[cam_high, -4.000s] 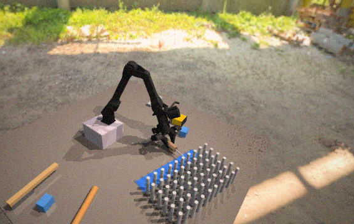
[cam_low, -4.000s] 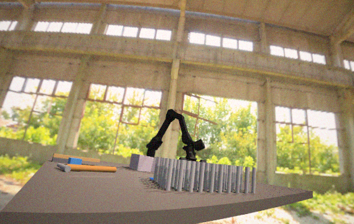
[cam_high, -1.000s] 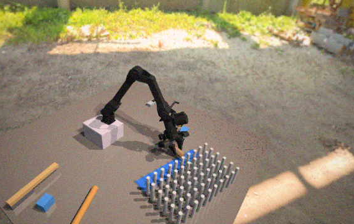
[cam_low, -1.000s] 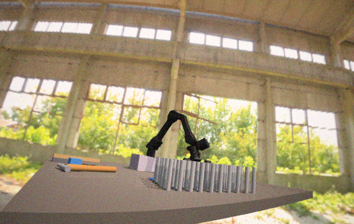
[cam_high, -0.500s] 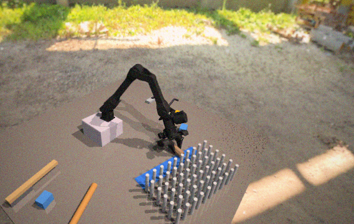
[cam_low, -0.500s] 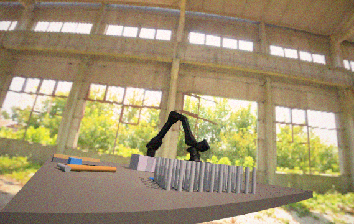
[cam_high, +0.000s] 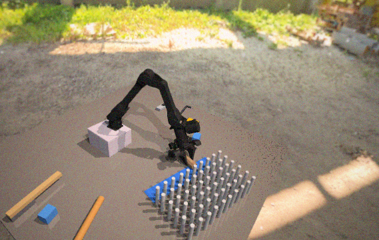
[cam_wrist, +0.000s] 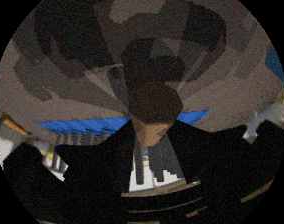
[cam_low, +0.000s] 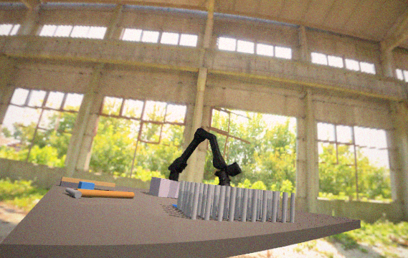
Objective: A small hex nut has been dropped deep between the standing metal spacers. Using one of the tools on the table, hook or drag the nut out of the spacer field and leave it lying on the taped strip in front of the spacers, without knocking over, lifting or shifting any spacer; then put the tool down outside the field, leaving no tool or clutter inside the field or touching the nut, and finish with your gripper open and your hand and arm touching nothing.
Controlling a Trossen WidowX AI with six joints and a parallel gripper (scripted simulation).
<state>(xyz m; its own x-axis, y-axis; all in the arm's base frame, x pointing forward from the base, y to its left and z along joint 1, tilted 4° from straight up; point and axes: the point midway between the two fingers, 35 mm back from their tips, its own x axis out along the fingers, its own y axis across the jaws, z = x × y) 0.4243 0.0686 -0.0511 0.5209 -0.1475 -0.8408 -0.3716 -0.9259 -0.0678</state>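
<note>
Now: gripper tip 10 cm to the left of the blue taped strip, 1 cm short of it and 1 cm above it. Also, from my gripper tip: yellow block 31 cm to the left, 14 cm behind, 1 cm above.
</note>
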